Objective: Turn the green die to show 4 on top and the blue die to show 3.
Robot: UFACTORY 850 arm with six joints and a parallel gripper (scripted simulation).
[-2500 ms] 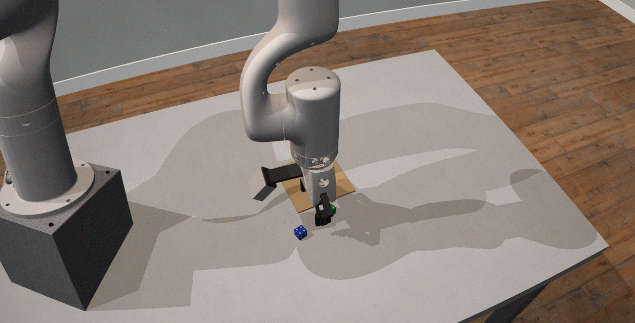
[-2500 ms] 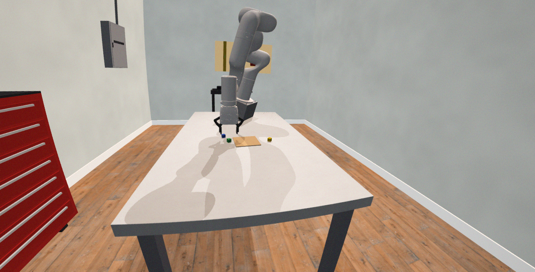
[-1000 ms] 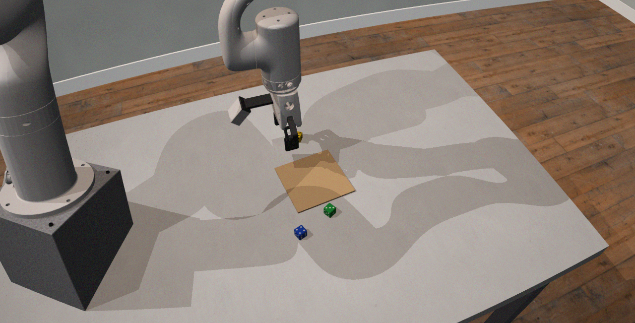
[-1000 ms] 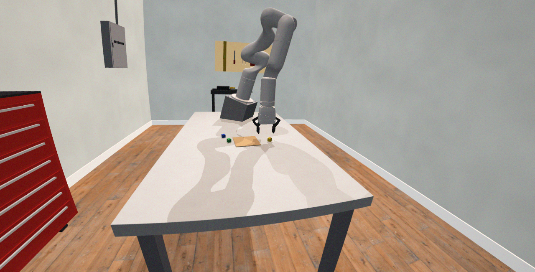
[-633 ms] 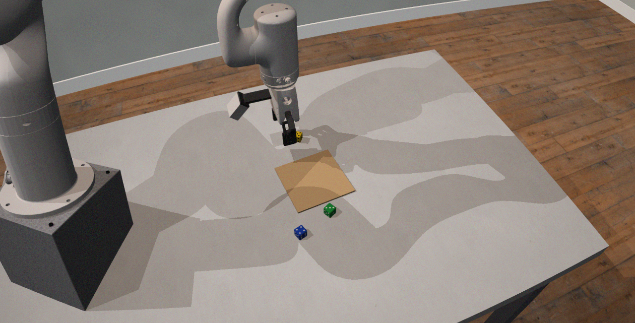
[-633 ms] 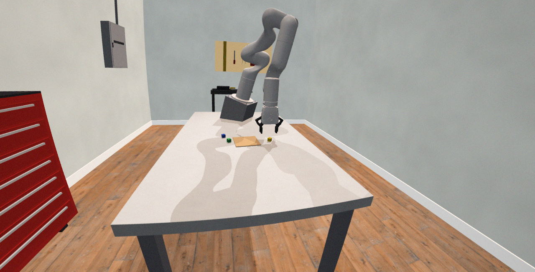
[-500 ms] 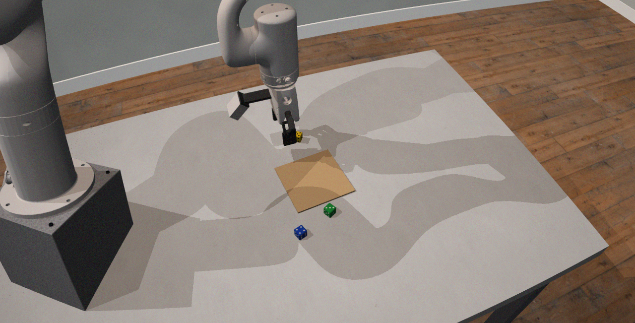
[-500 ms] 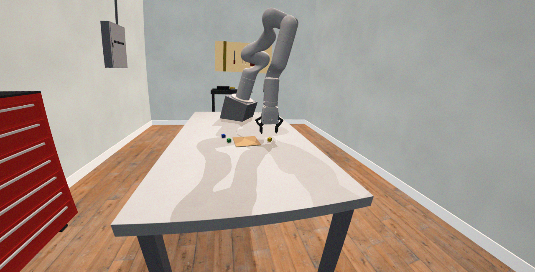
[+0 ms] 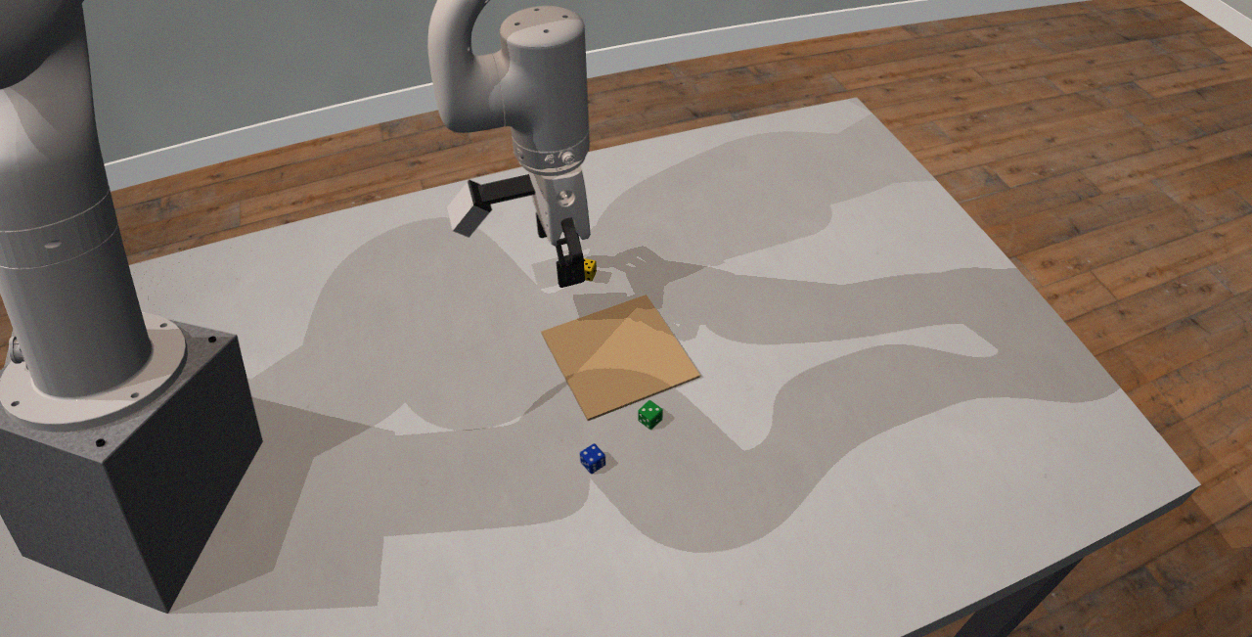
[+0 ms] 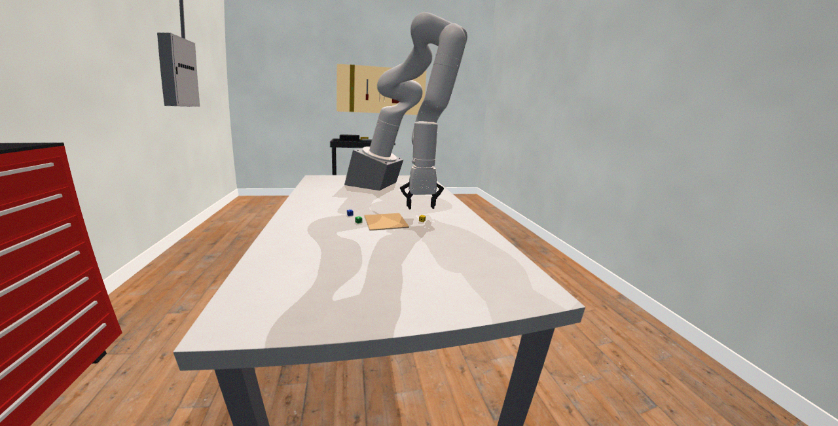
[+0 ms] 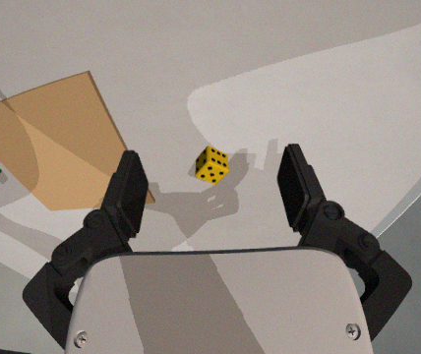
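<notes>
Now: hand 30 mm short of the yellow die and 40 mm above it. From my hand the other things lie so: blue die (10 mm behind, 270 mm to the right, 40 mm below); then tan mat (40 mm ahead, 130 mm to the right, 50 mm below); then green die (60 mm ahead, 230 mm to the right, 40 mm below).
</notes>
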